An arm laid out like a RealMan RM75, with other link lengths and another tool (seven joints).
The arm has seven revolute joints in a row. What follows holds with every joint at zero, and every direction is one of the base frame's.
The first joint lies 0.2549 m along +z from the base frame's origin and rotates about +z.
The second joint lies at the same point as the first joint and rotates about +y.
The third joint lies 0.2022 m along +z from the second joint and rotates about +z.
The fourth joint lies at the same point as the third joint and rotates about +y.
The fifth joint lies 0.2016 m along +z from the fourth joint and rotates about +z.
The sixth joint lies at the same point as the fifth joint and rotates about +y.
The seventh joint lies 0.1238 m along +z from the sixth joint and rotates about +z.
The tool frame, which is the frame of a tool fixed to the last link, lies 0.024 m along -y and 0.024 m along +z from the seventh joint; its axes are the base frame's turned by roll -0.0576, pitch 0 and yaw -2.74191 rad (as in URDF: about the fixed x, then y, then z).
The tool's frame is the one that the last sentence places.
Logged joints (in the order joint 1, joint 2, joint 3, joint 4, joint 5, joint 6, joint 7), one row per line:
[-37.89 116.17 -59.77 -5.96 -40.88 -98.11 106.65]
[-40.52 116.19 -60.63 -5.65 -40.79 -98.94 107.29]
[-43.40 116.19 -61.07 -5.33 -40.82 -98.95 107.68]
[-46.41 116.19 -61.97 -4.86 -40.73 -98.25 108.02]
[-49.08 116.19 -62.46 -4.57 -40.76 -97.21 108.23]
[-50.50 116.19 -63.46 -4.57 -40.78 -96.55 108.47]
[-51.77 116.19 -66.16 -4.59 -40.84 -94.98 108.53]
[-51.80 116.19 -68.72 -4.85 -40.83 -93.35 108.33]
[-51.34 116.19 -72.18 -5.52 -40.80 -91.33 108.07]
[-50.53 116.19 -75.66 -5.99 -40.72 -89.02 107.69]
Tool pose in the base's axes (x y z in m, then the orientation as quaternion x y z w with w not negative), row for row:
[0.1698 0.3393 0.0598 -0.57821 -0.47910 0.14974 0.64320]
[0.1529 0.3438 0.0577 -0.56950 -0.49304 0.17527 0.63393]
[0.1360 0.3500 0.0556 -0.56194 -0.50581 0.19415 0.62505]
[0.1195 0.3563 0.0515 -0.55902 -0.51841 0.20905 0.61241]
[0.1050 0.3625 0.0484 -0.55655 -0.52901 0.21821 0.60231]
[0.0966 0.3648 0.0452 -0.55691 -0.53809 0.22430 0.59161]
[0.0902 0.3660 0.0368 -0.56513 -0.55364 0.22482 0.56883]
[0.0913 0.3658 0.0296 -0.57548 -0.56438 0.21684 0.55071]
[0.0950 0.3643 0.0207 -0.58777 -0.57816 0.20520 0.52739]
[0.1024 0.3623 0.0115 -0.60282 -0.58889 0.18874 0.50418]
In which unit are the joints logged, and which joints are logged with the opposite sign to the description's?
The joints are logged in degrees. Opposite sign: joint 1.
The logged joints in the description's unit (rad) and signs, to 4 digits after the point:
[0.6613 2.0275 -1.0432 -0.1040 -0.7135 -1.7123 1.8614]
[0.7072 2.0279 -1.0582 -0.0986 -0.7119 -1.7268 1.8726]
[0.7575 2.0279 -1.0659 -0.0930 -0.7124 -1.7270 1.8794]
[0.8100 2.0279 -1.0816 -0.0848 -0.7109 -1.7148 1.8853]
[0.8566 2.0279 -1.0901 -0.0798 -0.7114 -1.6966 1.8890]
[0.8814 2.0279 -1.1076 -0.0798 -0.7117 -1.6851 1.8932]
[0.9036 2.0279 -1.1547 -0.0801 -0.7128 -1.6577 1.8942]
[0.9041 2.0279 -1.1994 -0.0846 -0.7126 -1.6293 1.8907]
[0.8961 2.0279 -1.2598 -0.0963 -0.7121 -1.5940 1.8862]
[0.8819 2.0279 -1.3205 -0.1045 -0.7107 -1.5537 1.8795]

